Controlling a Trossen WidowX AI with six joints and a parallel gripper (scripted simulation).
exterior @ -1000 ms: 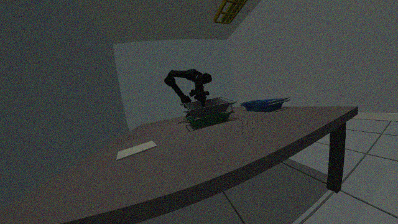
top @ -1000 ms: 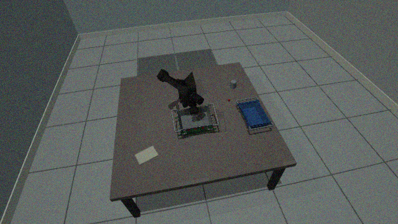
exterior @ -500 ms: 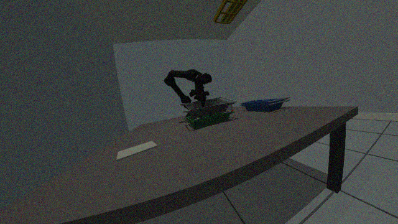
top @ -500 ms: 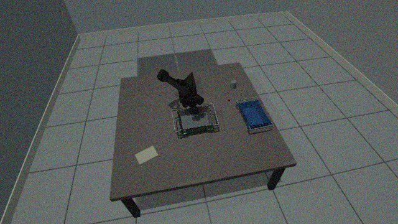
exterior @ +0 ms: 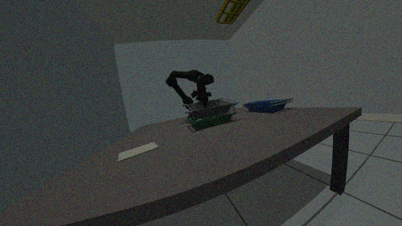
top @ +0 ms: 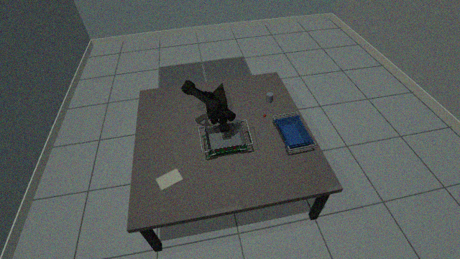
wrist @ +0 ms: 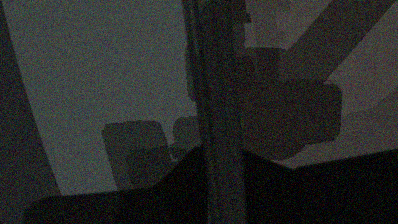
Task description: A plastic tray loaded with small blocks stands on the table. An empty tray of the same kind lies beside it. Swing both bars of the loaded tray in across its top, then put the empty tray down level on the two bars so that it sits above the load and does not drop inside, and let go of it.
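My gripper tip is now 7 cm short of the grey tray, 2 cm below it and 1 cm to the left of it. The rest, counted from my gripper tip: red block (38 cm to the left, 14 cm behind, 10 cm below); then pale flat card (42 cm to the right, 21 cm ahead, 11 cm below).
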